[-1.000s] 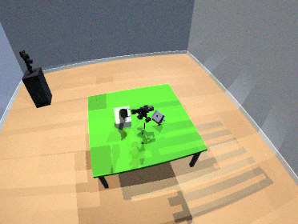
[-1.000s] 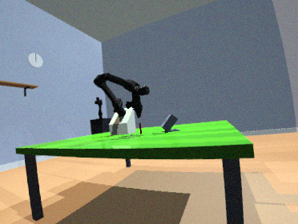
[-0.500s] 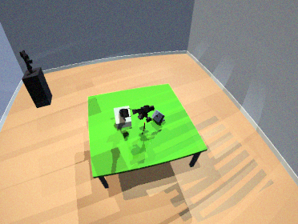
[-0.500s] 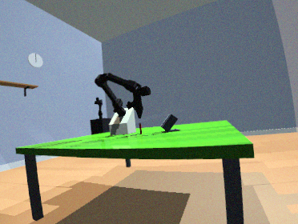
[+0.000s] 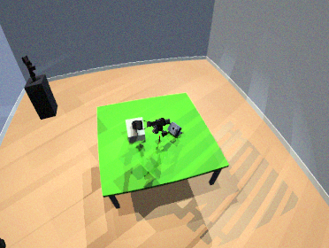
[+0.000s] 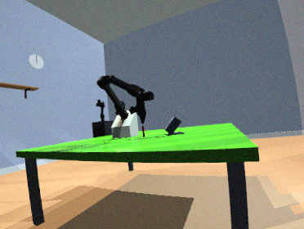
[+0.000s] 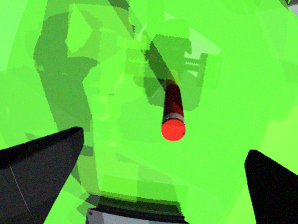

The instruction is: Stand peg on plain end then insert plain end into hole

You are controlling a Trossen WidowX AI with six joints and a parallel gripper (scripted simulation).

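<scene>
The red peg is 40 mm below my gripper tip. Round my gripper tip: sloped panel: 190 mm ahead, 70 mm to the left, 40 mm below.
</scene>
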